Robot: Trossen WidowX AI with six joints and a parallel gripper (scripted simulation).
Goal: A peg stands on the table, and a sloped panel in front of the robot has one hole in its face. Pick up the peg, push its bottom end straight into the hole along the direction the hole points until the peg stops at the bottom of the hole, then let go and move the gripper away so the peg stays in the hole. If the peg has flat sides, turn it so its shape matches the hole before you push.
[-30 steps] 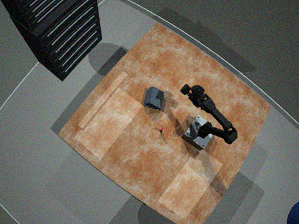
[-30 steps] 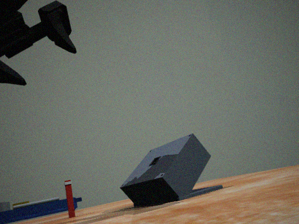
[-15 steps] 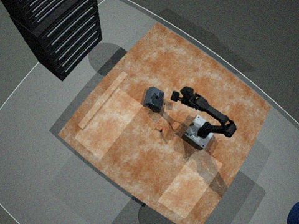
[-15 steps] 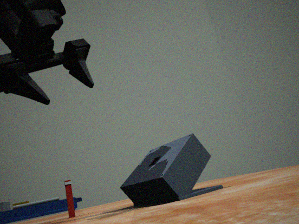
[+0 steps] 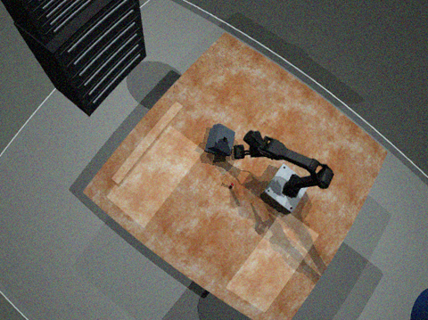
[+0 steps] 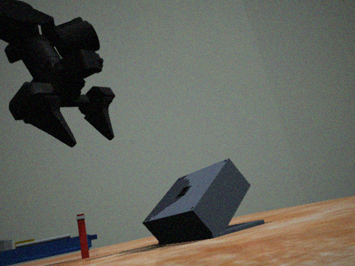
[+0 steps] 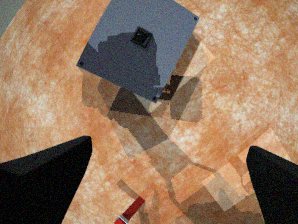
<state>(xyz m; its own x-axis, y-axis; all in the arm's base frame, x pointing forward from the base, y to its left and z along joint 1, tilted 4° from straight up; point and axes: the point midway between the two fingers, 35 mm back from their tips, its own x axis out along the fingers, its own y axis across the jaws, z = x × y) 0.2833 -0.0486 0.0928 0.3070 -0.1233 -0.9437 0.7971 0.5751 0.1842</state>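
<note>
My gripper tip is 150 mm to the right of the red peg, 120 mm above it and 20 mm past it. Also, from my gripper tip: blue-grey sloped panel block (130 mm below, 130 mm ahead, 50 mm to the right).
</note>
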